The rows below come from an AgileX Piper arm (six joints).
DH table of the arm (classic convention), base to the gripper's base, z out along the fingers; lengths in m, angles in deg. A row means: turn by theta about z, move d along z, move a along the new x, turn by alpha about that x. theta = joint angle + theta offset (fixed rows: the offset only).
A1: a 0; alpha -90; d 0.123; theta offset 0
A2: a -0.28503; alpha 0; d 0; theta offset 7.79
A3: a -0.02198; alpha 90; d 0; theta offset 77.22
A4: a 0; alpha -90; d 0.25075; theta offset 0
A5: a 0; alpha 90; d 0; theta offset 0
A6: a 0; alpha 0; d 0.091; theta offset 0
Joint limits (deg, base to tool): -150..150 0..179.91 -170..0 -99.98..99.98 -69.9..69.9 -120..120
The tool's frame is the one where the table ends.
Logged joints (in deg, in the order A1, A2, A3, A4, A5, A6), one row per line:
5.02 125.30 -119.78 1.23 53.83 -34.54
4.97 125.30 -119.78 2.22 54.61 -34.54
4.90 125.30 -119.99 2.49 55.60 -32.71
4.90 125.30 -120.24 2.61 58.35 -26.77
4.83 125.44 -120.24 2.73 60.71 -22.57
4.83 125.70 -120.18 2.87 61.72 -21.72
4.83 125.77 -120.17 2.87 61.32 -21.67
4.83 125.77 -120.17 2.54 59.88 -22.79
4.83 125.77 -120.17 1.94 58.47 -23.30
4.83 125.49 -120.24 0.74 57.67 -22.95
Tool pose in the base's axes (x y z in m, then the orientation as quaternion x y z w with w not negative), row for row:
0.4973 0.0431 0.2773 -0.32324 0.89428 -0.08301 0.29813
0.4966 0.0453 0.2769 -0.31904 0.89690 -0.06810 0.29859
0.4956 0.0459 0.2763 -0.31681 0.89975 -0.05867 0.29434
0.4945 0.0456 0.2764 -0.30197 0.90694 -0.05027 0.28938
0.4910 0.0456 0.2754 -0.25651 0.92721 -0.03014 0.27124
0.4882 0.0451 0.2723 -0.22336 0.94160 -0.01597 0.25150
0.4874 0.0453 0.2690 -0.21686 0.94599 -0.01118 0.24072
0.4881 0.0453 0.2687 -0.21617 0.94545 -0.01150 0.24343
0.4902 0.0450 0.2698 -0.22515 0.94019 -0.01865 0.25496
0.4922 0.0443 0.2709 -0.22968 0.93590 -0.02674 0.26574
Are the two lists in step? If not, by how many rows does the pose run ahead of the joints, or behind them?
The pose runs 1 row behind the joints: the pose in row i belongs to the joints in row i - 1.
